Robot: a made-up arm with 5 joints.
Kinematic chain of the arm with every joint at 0, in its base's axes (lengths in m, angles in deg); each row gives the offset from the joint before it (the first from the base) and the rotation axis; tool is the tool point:
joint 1: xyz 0 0 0.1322 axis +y
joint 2: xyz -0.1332 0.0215 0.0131 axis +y
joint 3: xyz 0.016 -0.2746 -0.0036 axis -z
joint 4: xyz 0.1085 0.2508 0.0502 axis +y
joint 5: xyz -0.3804 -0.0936 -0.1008 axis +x
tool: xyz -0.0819 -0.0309 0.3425
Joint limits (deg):
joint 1: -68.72..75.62
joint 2: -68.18..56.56
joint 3: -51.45..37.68
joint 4: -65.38..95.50
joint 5: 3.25..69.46
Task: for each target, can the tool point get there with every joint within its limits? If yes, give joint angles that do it. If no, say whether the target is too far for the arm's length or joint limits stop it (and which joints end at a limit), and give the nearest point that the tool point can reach.
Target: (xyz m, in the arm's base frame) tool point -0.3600 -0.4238 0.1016
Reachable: yes | joints 55.25 -31.54 -14.24 -53.14 45.75
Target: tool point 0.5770 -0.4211 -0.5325
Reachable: no: joint limits stop it (at a limit: joint 1, joint 4, joint 5) | nearest point 0.3590 -0.3582 -0.2417 | short by 0.369 m
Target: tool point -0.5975 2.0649 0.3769
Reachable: no: too far | nearest point -0.5810 0.1194 0.3702 | short by 1.946 m
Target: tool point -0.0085 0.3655 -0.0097
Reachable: no: joint limits stop it (at a limit: joint 2, joint 3, joint 5) | nearest point -0.0163 0.0730 -0.1393 | short by 0.320 m
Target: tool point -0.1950 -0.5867 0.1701
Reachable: yes | joints 61.98 -52.91 -41.78 -25.39 59.04
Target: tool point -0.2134 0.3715 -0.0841
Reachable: no: joint limits stop it (at a limit: joint 2, joint 3, joint 5) | nearest point -0.2246 0.0831 -0.0955 | short by 0.289 m
